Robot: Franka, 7 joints.
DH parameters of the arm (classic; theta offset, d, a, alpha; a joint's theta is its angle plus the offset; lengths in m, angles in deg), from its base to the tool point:
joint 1: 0 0.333 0 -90
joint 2: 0 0 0 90
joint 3: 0 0.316 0.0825 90
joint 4: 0 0 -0.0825 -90
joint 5: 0 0.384 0 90
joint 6: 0 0 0.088 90
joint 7: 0 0.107 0 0
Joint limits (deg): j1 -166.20..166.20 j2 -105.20..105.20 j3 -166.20..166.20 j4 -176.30..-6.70 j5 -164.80..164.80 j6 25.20..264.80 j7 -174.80..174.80
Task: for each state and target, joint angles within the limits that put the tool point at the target. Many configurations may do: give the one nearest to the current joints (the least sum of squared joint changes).
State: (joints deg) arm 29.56 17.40 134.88 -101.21 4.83 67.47 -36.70
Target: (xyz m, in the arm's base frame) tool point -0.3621 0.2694 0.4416
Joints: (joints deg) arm 20.09 4.35 123.62 -115.12 1.53 71.65 -36.70
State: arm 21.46 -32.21 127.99 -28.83 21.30 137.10 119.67
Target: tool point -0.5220 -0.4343 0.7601
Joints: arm 57.04 -27.47 148.07 -45.09 22.49 107.49 119.67
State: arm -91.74 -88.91 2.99 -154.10 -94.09 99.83 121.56
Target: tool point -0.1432 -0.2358 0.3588
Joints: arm -94.38 -51.00 -13.83 -176.30 -91.96 105.59 121.56
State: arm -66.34 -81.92 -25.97 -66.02 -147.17 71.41 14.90
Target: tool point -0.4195 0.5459 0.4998
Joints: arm -76.64 -102.87 -30.18 -77.75 -138.23 44.12 14.90
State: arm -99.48 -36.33 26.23 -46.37 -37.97 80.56 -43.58
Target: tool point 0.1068 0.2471 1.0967
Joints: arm -96.72 -42.29 23.98 -31.62 -41.46 99.04 -43.58
